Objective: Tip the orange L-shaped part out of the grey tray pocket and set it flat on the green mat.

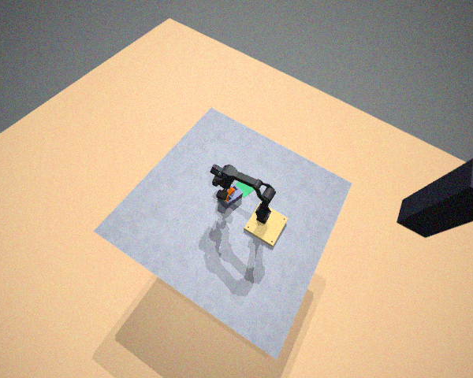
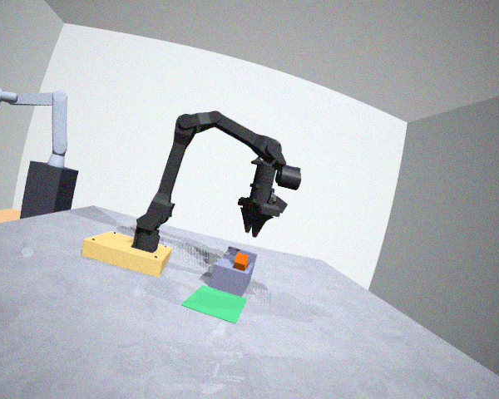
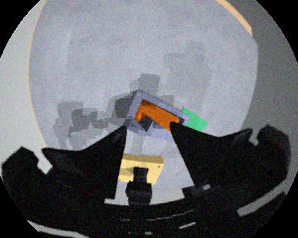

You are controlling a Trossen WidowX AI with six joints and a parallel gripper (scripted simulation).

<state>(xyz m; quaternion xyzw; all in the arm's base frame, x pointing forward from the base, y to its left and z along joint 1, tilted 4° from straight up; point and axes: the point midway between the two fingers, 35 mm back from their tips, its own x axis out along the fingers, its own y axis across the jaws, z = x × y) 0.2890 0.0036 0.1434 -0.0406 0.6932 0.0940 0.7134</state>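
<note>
Right now my gripper tip is 100 mm above the orange L-shaped part, 20 mm past it and 10 mm to the left of it. Round my gripper tip: green mat (180 mm to the right, 160 mm below, 80 mm behind).
</note>
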